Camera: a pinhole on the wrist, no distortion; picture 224 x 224 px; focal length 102.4 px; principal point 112.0 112.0 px. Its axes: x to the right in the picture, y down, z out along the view. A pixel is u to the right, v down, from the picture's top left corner.
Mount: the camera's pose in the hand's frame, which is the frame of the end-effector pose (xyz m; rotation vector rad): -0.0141 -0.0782 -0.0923 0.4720 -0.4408 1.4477
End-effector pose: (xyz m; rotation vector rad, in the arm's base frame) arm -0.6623 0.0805 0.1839 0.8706 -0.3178 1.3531
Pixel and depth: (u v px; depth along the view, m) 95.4 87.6 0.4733
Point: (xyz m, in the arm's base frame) -0.1869 -0.0204 0.2642
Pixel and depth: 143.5 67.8 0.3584
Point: -0.3738 0.0089 0.3831
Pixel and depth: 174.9 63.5 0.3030
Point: -0.4640 0.0049 0.4110
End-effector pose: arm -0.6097 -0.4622 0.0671 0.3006 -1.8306 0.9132
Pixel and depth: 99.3 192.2 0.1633
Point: -0.4687 -0.6379 0.0145
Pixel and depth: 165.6 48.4 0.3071
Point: -0.7865 -0.6843 0.2421
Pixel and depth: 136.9 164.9 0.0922
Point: -0.5197 -0.5466 0.0633
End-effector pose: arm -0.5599 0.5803 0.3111 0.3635 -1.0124 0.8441
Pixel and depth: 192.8 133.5 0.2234
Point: -0.6466 0.4042 0.3732
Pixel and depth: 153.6 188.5 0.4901
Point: -0.7926 0.0382 0.2381
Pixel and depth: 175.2 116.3 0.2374
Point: -0.6074 0.4013 0.4032
